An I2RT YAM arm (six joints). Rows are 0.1 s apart.
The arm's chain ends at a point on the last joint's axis. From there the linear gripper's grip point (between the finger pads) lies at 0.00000 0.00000 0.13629 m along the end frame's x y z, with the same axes.
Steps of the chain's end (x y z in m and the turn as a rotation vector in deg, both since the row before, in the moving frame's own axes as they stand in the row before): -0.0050, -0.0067, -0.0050, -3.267, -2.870, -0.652; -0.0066, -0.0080, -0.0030, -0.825, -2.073, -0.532; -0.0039, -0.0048, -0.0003, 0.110, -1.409, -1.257; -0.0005, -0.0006, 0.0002, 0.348, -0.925, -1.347; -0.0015, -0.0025, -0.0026, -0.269, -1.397, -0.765; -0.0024, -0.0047, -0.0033, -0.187, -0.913, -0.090; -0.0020, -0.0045, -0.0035, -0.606, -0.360, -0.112; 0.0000, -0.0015, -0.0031, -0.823, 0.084, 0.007
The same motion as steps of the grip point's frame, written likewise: -0.0118, 0.0011, -0.0054, -3.267, -2.870, -0.652; -0.0115, -0.0060, -0.0031, -0.825, -2.073, -0.532; -0.0073, -0.0050, -0.0003, 0.110, -1.409, -1.257; -0.0027, -0.0014, 0.0002, 0.348, -0.925, -1.347; -0.0048, -0.0018, -0.0026, -0.269, -1.397, -0.765; -0.0046, -0.0043, -0.0033, -0.187, -0.913, -0.090; -0.0029, -0.0031, -0.0035, -0.606, -0.360, -0.112; 0.0002, 0.0005, -0.0031, -0.823, 0.084, 0.007
